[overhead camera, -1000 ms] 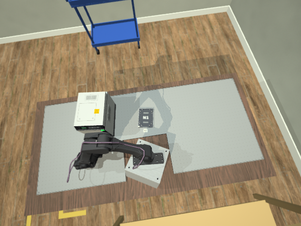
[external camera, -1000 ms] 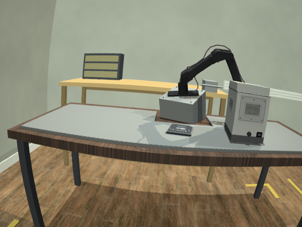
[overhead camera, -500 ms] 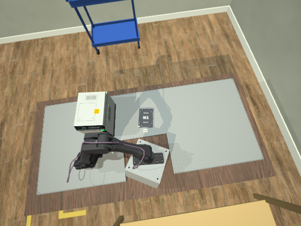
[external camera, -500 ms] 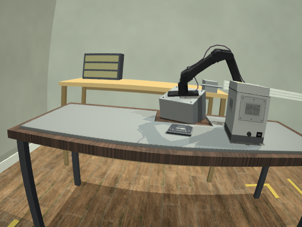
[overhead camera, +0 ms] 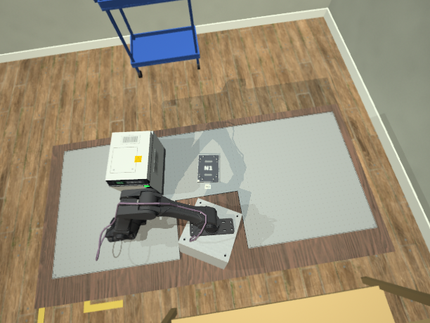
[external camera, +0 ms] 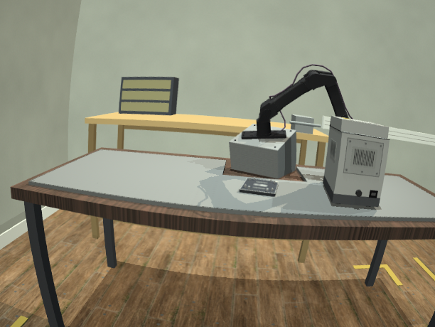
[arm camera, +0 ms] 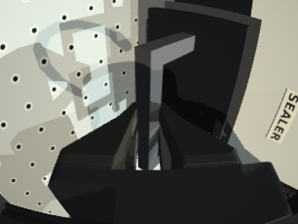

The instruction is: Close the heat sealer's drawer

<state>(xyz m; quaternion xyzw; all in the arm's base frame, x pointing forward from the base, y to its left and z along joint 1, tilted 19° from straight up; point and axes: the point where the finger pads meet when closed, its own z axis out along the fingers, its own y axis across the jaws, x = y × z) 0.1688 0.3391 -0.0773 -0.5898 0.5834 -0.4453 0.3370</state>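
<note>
Right now my hand is 100 mm short of the sealer drawer and 10 mm above it. Also, from my hand: dark plate 350 mm to the right, 180 mm ahead, 70 mm below.
</note>
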